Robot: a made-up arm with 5 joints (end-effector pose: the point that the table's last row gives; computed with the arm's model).
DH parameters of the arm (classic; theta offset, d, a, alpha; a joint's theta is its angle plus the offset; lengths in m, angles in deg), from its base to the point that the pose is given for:
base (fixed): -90 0.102 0 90
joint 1: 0 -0.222 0.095 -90
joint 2: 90 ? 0.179 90
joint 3: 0 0.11 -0.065 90
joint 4: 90 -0.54 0.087 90
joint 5: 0 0.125 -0.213 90
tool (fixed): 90 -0.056 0 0
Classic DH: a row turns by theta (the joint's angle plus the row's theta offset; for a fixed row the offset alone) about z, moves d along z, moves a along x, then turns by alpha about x.
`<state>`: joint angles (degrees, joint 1 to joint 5).
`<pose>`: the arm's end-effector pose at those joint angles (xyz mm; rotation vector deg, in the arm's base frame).
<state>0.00 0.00 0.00 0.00 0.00</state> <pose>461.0 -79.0 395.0 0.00 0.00 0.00</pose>
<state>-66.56 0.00 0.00 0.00 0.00</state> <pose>461.0 -300.2 146.1 66.56 0.00 0.00</pose>
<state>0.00 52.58 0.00 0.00 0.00</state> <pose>354.5 104.5 395.0 0.00 0.00 52.58</pose>
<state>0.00 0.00 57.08 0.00 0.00</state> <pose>27.3 -79.0 224.4 0.00 -57.08 0.00</pose>
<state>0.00 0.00 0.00 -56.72 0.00</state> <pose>299.3 -31.4 395.0 0.00 0.00 56.72</pose>
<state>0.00 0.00 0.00 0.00 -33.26</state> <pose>461.0 -144.6 287.4 -33.26 0.00 0.00</pose>
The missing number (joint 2, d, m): -0.191
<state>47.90 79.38 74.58 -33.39 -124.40</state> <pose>442.0 -132.8 378.3 -65.54 -131.25 27.08</pose>
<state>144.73 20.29 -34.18 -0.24 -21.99</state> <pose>658.2 28.7 -16.5 -163.26 50.04 -29.94</pose>
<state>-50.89 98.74 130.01 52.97 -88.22</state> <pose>511.6 332.9 -242.6 92.16 -30.11 -19.54</pose>
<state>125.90 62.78 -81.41 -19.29 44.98</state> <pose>574.0 -473.5 -360.4 -85.32 83.69 -86.76</pose>
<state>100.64 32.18 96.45 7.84 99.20</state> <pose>-167.4 -118.1 701.2 32.09 33.66 86.55</pose>
